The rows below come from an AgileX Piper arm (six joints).
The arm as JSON. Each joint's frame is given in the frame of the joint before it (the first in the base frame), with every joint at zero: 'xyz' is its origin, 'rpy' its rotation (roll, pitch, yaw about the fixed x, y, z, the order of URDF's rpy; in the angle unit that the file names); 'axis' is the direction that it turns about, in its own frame. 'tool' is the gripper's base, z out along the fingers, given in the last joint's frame.
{
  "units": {
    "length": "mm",
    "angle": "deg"
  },
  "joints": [
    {
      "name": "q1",
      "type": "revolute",
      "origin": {
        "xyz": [
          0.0,
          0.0,
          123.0
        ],
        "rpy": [
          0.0,
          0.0,
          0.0
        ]
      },
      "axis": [
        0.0,
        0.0,
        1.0
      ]
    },
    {
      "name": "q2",
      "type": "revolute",
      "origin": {
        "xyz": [
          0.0,
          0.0,
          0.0
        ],
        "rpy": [
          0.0,
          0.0,
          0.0
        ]
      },
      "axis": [
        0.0,
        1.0,
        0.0
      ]
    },
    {
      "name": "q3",
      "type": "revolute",
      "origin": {
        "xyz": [
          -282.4,
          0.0,
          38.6
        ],
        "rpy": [
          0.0,
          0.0,
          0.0
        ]
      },
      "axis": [
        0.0,
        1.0,
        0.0
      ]
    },
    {
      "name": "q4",
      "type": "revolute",
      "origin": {
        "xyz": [
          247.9,
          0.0,
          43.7
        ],
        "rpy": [
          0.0,
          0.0,
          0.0
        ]
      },
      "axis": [
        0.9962,
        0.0,
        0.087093
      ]
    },
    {
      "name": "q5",
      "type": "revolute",
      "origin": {
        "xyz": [
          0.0,
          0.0,
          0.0
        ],
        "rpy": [
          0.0,
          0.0,
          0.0
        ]
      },
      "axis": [
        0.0,
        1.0,
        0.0
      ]
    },
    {
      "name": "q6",
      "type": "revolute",
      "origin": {
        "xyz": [
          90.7,
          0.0,
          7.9
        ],
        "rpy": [
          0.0,
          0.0,
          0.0
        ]
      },
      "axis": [
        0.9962,
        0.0,
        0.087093
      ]
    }
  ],
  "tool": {
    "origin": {
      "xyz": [
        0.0,
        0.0,
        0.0
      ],
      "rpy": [
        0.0,
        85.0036,
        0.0
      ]
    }
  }
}
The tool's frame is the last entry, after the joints.
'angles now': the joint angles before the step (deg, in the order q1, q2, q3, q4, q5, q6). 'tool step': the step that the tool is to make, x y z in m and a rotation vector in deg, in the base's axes. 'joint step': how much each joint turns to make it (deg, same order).
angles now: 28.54 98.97 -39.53 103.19 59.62 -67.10
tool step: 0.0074 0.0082 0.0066 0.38 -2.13 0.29
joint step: 0.85 0.49 -2.79 0.00 -0.93 0.05
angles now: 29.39 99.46 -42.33 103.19 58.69 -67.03
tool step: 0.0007 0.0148 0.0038 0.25 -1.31 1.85
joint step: 2.46 1.01 -2.65 0.06 -0.80 0.24
